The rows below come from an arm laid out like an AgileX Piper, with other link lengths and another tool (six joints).
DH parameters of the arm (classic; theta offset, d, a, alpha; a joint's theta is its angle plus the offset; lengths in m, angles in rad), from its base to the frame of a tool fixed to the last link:
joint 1: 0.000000 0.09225 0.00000 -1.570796
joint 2: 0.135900 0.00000 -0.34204 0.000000
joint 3: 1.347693 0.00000 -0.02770 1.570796
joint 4: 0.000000 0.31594 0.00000 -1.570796
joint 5: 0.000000 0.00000 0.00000 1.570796
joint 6: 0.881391 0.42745 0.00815 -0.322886
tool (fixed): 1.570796 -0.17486 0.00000 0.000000
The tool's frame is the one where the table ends.
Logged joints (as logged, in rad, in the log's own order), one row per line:
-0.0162 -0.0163 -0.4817 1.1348 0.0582 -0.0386
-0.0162 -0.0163 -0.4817 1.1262 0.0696 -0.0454
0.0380 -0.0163 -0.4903 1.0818 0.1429 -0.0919
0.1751 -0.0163 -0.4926 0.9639 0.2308 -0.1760
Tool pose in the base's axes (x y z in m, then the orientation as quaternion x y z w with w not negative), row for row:
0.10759 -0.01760 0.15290 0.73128 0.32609 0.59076 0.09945
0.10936 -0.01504 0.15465 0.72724 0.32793 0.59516 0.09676
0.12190 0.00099 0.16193 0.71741 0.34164 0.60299 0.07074
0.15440 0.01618 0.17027 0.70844 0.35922 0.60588 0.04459
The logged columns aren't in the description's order. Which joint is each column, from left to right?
Columns, left to right: joint 2, joint 1, joint 3, joint 5, joint 4, joint 6.
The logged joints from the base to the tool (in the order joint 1, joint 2, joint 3, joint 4, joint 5, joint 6), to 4 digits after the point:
-0.0163 -0.0162 -0.4817 0.0582 1.1348 -0.0386
-0.0163 -0.0162 -0.4817 0.0696 1.1262 -0.0454
-0.0163 0.0380 -0.4903 0.1429 1.0818 -0.0919
-0.0163 0.1751 -0.4926 0.2308 0.9639 -0.1760

